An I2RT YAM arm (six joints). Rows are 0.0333 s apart.
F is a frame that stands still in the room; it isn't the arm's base.
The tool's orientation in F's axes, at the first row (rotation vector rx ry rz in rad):
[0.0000, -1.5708, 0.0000]
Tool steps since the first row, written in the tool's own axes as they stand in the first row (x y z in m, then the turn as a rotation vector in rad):
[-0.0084, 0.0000, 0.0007, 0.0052, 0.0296, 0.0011]
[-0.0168, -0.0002, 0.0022, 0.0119, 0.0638, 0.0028]
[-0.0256, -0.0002, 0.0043, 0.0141, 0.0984, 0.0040]
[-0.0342, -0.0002, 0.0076, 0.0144, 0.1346, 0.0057]
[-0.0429, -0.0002, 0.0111, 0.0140, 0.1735, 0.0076]
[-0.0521, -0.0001, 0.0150, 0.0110, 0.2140, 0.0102]
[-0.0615, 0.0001, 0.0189, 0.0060, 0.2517, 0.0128]
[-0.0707, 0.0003, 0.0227, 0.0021, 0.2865, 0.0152]
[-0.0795, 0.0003, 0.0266, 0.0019, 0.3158, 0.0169]
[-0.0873, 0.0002, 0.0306, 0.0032, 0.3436, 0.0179]
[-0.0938, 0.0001, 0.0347, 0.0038, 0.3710, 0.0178]
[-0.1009, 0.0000, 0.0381, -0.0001, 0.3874, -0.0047]
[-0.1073, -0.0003, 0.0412, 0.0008, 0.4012, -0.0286]
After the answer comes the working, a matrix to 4 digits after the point.
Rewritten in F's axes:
[-0.0007, 0.0000, -0.0084, -0.0011, 0.0296, 0.0052]
[-0.0022, -0.0002, -0.0168, -0.0028, 0.0638, 0.0119]
[-0.0043, -0.0002, -0.0256, -0.0040, 0.0984, 0.0141]
[-0.0076, -0.0002, -0.0342, -0.0057, 0.1346, 0.0144]
[-0.0111, -0.0002, -0.0429, -0.0076, 0.1735, 0.0140]
[-0.0150, -0.0001, -0.0521, -0.0102, 0.2140, 0.0110]
[-0.0189, 0.0001, -0.0615, -0.0128, 0.2517, 0.0060]
[-0.0227, 0.0003, -0.0707, -0.0152, 0.2865, 0.0021]
[-0.0266, 0.0003, -0.0795, -0.0169, 0.3158, 0.0019]
[-0.0306, 0.0002, -0.0873, -0.0179, 0.3436, 0.0032]
[-0.0347, 0.0001, -0.0938, -0.0178, 0.3710, 0.0038]
[-0.0381, 0.0000, -0.1009, 0.0047, 0.3874, -0.0001]
[-0.0412, -0.0003, -0.1073, 0.0286, 0.4012, 0.0008]

The tool's axes in the first row as the columns of a matrix, in F's axes (rounded; the answer above uses it unrounded):
[0.0000, 0.0000, -1.0000]
[0.0000, 1.0000, 0.0000]
[1.0000, 0.0000, 0.0000]

